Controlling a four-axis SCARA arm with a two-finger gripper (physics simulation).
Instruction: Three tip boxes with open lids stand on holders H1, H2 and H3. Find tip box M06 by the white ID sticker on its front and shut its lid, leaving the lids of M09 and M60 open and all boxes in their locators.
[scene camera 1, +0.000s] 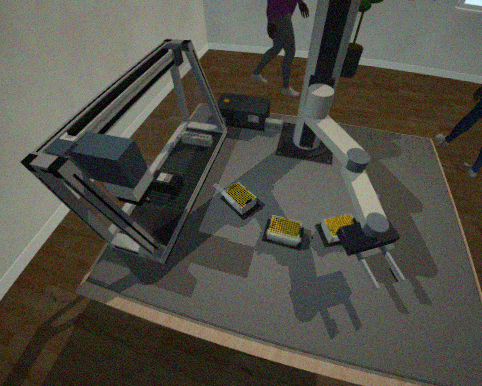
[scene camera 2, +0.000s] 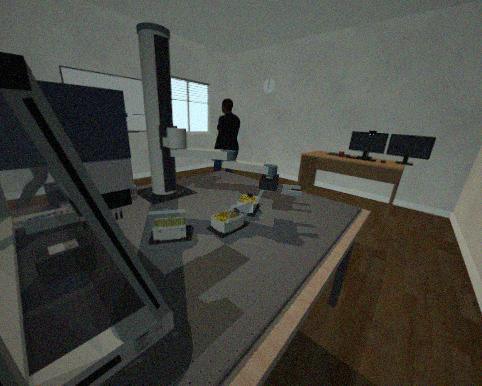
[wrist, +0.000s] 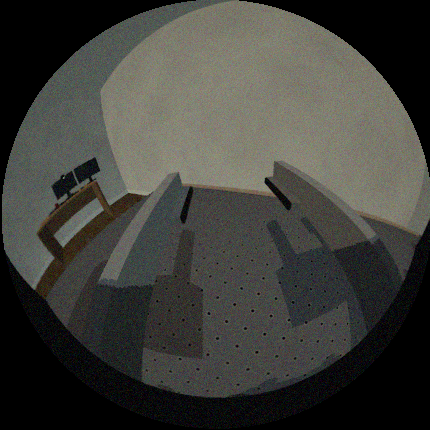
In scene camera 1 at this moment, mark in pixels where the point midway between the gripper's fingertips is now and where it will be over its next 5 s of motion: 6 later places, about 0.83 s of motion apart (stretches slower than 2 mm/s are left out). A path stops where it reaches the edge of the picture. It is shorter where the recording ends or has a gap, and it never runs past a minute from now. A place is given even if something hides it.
My gripper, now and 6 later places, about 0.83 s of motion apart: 390, 284; 387, 276; 383, 269; 381, 265; 377, 258; 372, 250; 374, 240
